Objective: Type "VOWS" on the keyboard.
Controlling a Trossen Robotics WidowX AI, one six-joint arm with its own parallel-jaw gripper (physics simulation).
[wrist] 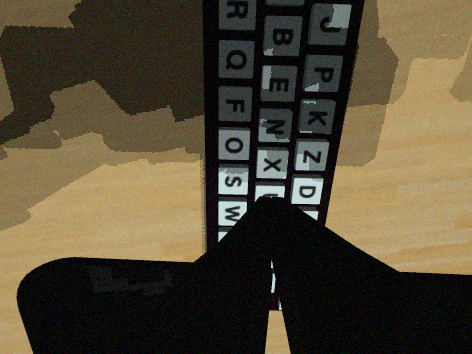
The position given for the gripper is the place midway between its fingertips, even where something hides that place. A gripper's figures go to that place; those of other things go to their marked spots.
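Labels:
The gripper [269, 208] is 11 cm from the lens, while a black keyboard [276, 87] lies 14 cm from the lens.

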